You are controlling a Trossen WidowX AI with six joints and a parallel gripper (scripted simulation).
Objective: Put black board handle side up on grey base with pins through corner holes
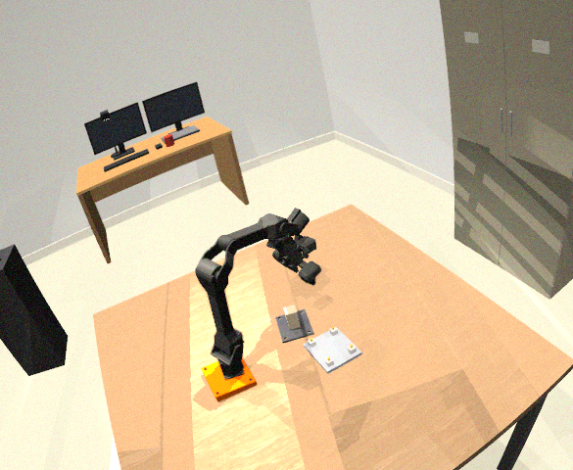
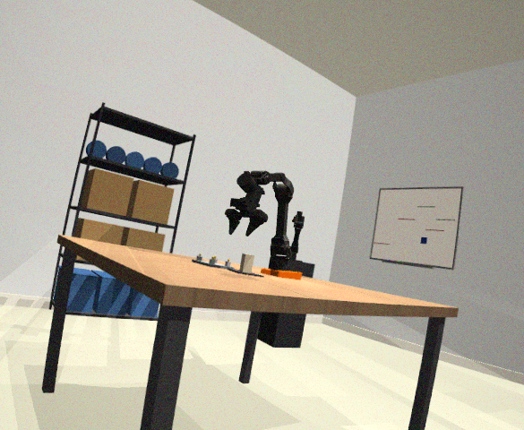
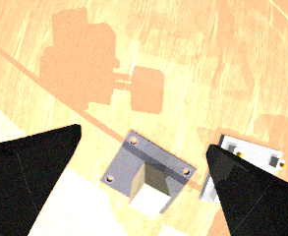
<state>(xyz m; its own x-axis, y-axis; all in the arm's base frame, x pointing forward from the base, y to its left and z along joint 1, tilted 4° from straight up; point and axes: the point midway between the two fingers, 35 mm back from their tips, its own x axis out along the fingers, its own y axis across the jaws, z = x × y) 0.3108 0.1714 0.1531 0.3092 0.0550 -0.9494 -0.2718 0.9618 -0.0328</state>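
Right now my gripper tip is 12 cm above the black board, 8 cm past it and 4 cm to the left of it. Round my gripper tip: grey base 21 cm to the right, 14 cm below, 2 cm behind.
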